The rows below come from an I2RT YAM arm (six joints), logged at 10 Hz.
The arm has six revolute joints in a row. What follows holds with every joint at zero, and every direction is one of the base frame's.
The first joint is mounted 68 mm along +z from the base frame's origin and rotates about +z.
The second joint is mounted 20 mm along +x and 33.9 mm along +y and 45.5 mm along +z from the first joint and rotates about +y.
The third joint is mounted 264 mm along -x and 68.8 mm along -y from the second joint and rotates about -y.
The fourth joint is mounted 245 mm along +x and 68.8 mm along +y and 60 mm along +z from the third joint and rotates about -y.
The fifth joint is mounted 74 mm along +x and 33.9 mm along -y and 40.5 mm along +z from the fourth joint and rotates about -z.
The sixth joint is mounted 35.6 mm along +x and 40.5 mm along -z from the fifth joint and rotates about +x.
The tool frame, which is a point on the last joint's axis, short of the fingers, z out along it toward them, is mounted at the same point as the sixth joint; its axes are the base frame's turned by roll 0, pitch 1.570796 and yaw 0 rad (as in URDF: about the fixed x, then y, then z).
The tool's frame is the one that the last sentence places.
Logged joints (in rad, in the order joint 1, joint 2, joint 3, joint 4, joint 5, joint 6), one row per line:
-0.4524 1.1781 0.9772 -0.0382 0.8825 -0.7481
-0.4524 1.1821 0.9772 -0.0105 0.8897 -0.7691
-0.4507 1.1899 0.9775 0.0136 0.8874 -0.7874
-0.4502 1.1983 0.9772 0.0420 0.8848 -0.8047
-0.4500 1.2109 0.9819 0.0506 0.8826 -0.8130
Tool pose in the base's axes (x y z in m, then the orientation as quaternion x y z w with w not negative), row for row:
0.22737 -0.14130 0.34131 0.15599 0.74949 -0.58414 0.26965
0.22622 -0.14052 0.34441 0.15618 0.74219 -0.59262 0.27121
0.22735 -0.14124 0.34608 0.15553 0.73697 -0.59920 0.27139
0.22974 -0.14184 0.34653 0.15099 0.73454 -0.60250 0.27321
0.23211 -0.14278 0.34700 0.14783 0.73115 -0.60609 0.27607
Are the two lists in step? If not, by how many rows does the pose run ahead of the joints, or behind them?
The pose runs 1 row behind the joints: the pose in row i belongs to the joints in row i - 1.
